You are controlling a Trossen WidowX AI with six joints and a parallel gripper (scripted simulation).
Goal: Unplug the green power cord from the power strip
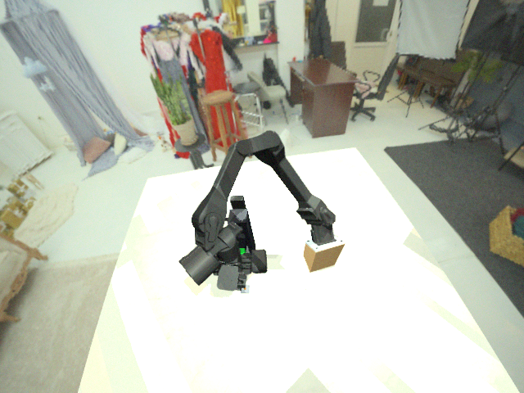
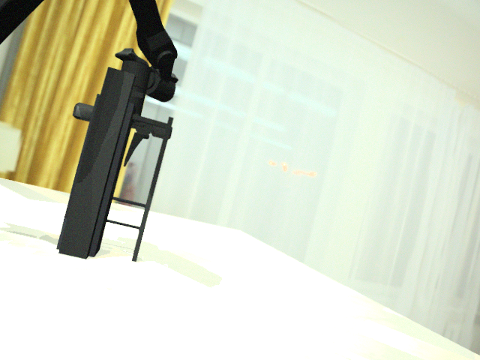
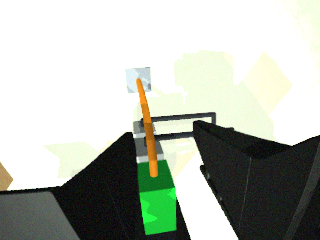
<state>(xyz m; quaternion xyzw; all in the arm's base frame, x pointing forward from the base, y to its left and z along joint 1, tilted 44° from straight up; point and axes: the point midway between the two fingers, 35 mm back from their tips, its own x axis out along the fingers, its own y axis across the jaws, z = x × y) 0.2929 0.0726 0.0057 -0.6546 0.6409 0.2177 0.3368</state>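
Right now the green plug is 8 cm to the right of my gripper tip, 2 cm behind it and 1 cm below it.
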